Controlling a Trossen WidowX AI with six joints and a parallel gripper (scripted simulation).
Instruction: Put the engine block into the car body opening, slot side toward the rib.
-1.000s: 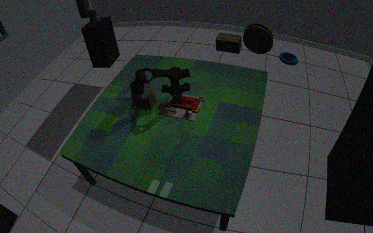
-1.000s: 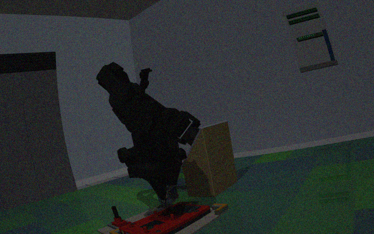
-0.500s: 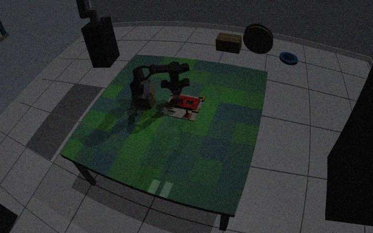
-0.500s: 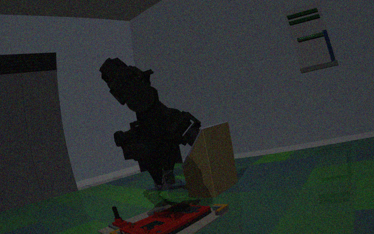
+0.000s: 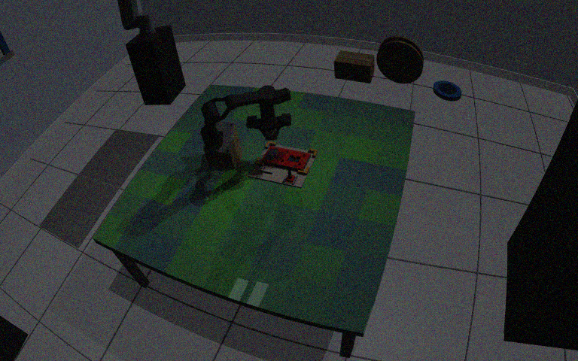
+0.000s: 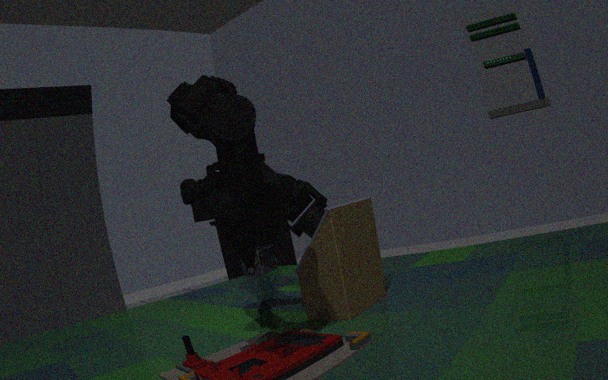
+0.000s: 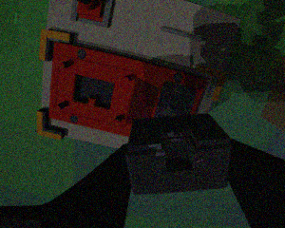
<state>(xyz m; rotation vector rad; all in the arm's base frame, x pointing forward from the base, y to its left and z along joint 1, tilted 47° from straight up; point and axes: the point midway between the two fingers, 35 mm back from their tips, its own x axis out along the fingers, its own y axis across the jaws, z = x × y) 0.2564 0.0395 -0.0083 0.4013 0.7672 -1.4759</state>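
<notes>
My gripper tip is now 5 cm short of the pale plate and 14 cm above it. From my gripper tip the other things lie so: engine block 1 cm above.
</notes>
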